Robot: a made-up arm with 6 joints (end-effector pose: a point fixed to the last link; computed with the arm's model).
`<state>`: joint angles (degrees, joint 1 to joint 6).
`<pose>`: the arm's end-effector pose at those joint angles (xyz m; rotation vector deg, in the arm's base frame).
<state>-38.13 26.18 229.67 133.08 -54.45 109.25</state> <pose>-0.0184 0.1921 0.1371 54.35 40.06 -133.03</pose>
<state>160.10 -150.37 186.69 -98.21 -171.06 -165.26</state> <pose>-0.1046 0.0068 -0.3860 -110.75 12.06 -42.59</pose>
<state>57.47 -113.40 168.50 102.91 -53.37 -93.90</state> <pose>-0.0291 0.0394 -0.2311 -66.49 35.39 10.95</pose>
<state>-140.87 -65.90 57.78 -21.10 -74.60 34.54</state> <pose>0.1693 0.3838 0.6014 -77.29 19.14 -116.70</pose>
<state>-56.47 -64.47 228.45 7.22 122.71 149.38</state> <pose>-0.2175 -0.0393 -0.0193 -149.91 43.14 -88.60</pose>
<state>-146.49 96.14 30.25 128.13 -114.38 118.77</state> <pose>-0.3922 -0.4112 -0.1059 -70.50 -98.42 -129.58</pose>
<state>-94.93 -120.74 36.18 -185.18 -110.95 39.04</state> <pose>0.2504 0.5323 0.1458 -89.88 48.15 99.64</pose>
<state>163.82 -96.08 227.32 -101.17 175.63 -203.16</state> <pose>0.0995 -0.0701 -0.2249 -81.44 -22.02 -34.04</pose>
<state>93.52 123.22 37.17 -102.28 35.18 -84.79</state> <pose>-0.0465 0.0469 -0.3332 85.18 40.62 -46.42</pose>
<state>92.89 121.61 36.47 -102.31 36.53 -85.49</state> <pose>-0.0466 0.0571 -0.3295 87.18 39.27 -46.12</pose>
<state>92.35 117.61 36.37 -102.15 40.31 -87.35</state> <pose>-0.0468 0.0913 -0.3239 93.25 37.12 -43.87</pose>
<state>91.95 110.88 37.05 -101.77 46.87 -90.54</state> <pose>-0.0470 0.1529 -0.3109 104.18 33.78 -39.45</pose>
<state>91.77 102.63 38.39 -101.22 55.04 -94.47</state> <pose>-0.0469 0.2289 -0.2848 118.16 29.32 -33.80</pose>
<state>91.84 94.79 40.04 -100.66 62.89 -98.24</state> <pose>-0.0475 0.2995 -0.2487 131.91 24.49 -28.45</pose>
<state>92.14 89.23 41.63 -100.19 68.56 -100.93</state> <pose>-0.0493 0.3487 -0.2157 142.05 20.79 -24.58</pose>
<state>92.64 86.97 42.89 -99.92 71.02 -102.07</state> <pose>-0.0524 0.3714 -0.1995 146.73 19.64 -22.74</pose>
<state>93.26 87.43 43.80 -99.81 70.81 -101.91</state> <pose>-0.0562 0.3739 -0.2009 146.81 20.90 -22.46</pose>
